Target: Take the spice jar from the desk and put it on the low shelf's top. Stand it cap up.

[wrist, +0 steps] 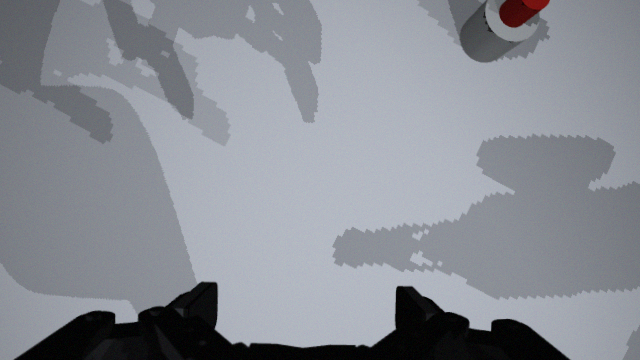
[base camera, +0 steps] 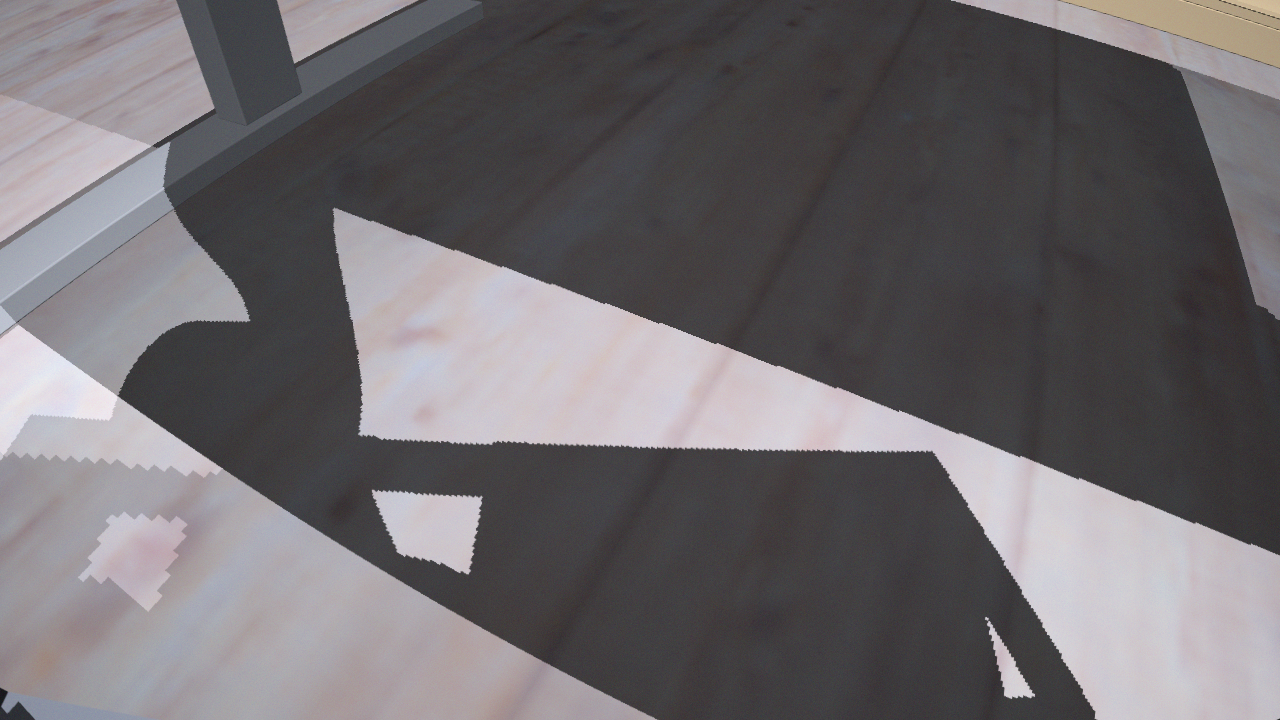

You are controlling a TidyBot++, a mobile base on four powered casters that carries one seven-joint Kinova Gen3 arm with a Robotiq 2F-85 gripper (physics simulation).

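Frame: origin at the arm's base, x left, y back, z up, level; metres.
Where they show: gripper, fingertip midpoint: (wrist: 306,304).
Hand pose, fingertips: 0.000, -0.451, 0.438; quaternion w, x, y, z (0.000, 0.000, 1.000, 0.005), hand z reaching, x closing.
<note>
Each offset is from my fingertips to the centre of the thing, as dx, dy, dz. "spot": to the spot under its first point. Level surfaces: height alone.
The spice jar @(-0.146, -0.187, -0.080) (wrist: 492,37), a grey-white cylinder with a red cap, stands cap up on the pale desk top @(dz -0.114) (wrist: 280,190), at the upper right of the wrist view, its cap partly cut off by the top edge. My gripper (wrist: 306,304) is open and empty, at the bottom of the wrist view, pointing down over the desk. The jar is apart from the fingers, above and to the right of them in that view. The jar and gripper do not show in the base camera view.
In the base camera view a grey desk leg @(spot: +0.400, -0.286, -0.749) (base camera: 246,62) stands on a long foot bar (base camera: 98,223) at the upper left. A light wooden edge (base camera: 1190,26), seemingly of the low shelf, shows at the upper right. Shadows fall on the floor and desk.
</note>
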